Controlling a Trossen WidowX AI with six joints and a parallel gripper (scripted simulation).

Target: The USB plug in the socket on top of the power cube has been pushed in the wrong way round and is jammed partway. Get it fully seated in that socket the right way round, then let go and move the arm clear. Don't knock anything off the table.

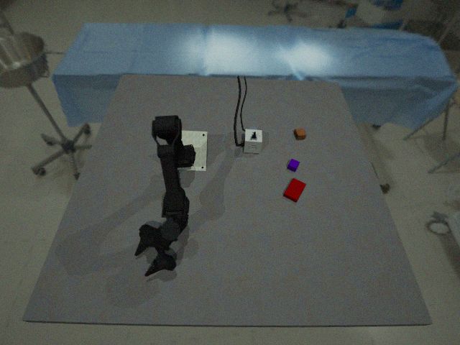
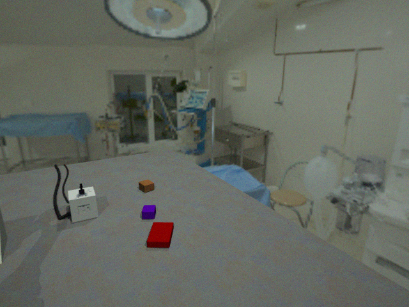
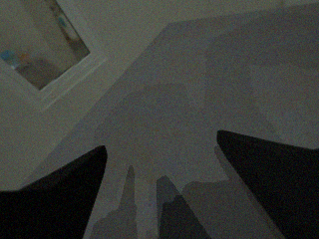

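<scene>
My gripper tip is 460 mm short of the dark USB plug, 510 mm to the right of it and 50 mm below it. Also, from my gripper tip: red block: 600 mm ahead, 260 mm to the left, 30 mm below; then purple cube: 630 mm ahead, 390 mm to the left, 30 mm below; then USB socket: 460 mm ahead, 510 mm to the left, 30 mm above.
</scene>
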